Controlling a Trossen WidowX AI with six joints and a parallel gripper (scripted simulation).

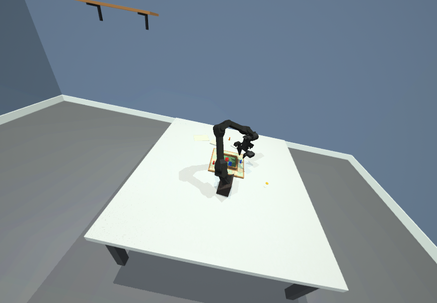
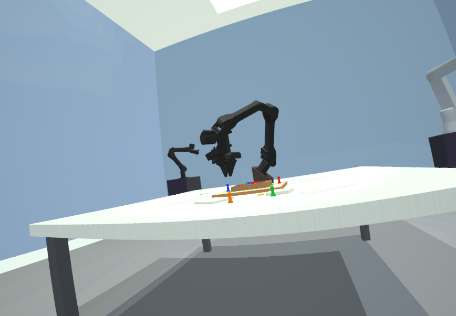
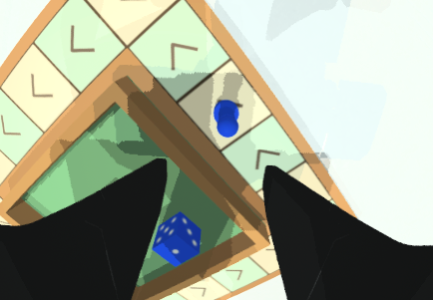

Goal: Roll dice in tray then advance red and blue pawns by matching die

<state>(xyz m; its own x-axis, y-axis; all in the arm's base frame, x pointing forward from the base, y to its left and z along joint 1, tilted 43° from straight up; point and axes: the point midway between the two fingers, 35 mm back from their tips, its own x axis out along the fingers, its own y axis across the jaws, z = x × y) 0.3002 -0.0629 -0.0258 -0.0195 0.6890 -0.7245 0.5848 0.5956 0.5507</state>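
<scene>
My gripper tip is 10 mm to the left of the blue pawn and 50 mm above it. Also, from my gripper tip: red pawn: 110 mm behind, 200 mm to the left, 50 mm below; then white card: 250 mm ahead, 50 mm to the left, 70 mm below; then green tray: 30 mm behind, 100 mm to the left, 70 mm below.
</scene>
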